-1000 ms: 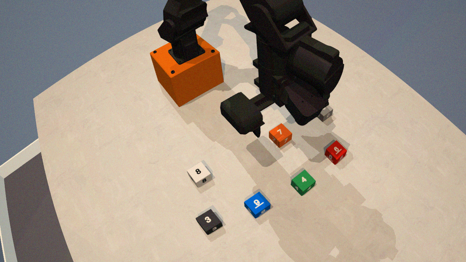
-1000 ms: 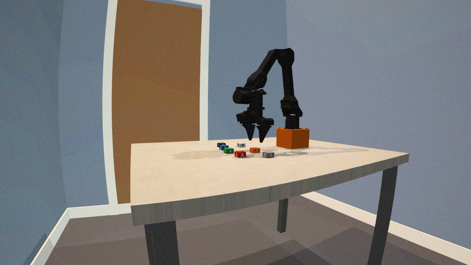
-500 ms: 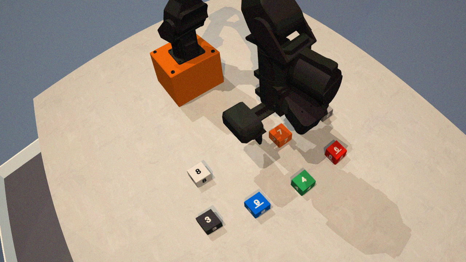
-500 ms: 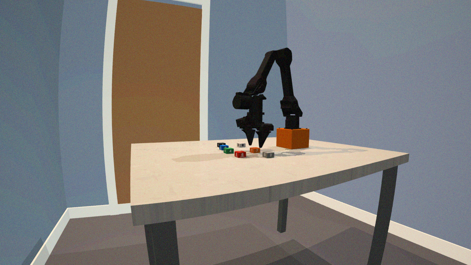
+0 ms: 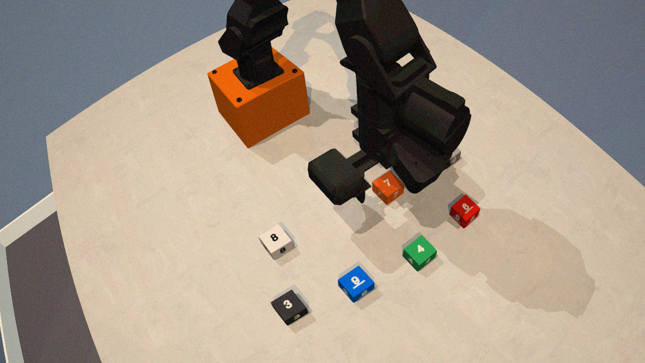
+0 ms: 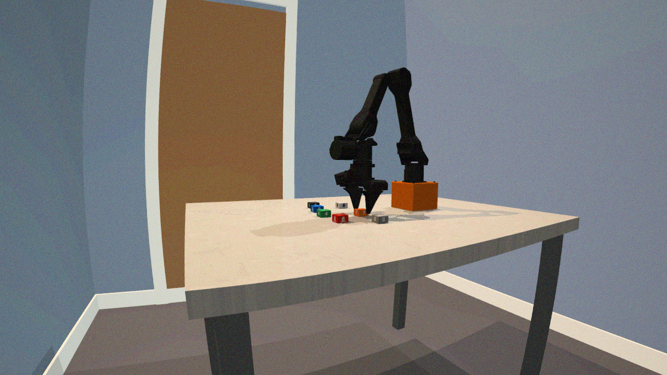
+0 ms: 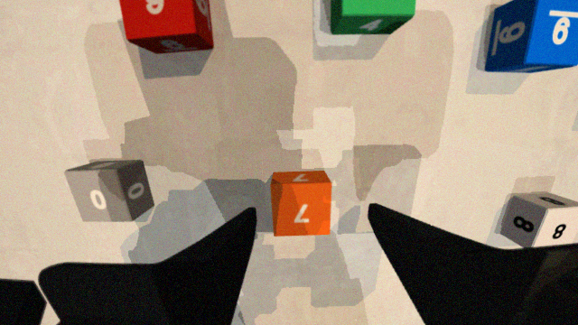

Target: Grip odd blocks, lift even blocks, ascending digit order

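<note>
My gripper tip is now 1 cm past the white block and 16 cm to the left of it. Round my gripper tip: green block 12 cm ahead, 2 cm to the right; then grey block 1 cm ahead, 12 cm to the left; then orange 7 block 1 cm ahead, 1 cm to the left.
</note>
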